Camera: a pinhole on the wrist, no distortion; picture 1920 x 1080 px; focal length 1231.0 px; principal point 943.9 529.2 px. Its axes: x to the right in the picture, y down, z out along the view. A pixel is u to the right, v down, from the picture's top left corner.
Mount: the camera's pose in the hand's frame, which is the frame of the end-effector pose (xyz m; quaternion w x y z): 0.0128 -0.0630 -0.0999 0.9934 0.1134 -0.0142 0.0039
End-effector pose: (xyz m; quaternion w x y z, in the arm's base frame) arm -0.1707 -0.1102 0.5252 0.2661 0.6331 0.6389 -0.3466
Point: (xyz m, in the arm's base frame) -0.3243 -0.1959 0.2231
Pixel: 1576.0 624.9
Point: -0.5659 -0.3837 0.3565
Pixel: 901.0 74.8
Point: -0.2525 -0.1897 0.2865
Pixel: 1501.2 854.6
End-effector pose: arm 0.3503 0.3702 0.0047 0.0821 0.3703 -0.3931 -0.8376
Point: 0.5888 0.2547 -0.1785
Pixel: behind the camera
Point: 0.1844 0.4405 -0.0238
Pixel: 1469.0 923.3
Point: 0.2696 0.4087 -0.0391
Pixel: 1412.6 961.5
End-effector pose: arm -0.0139 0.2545 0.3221 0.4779 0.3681 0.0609 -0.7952
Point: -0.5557 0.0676 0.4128
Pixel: 1427.1 259.4
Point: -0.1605 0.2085 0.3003
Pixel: 1475.0 564.2
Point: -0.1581 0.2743 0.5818
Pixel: 434.0 825.6
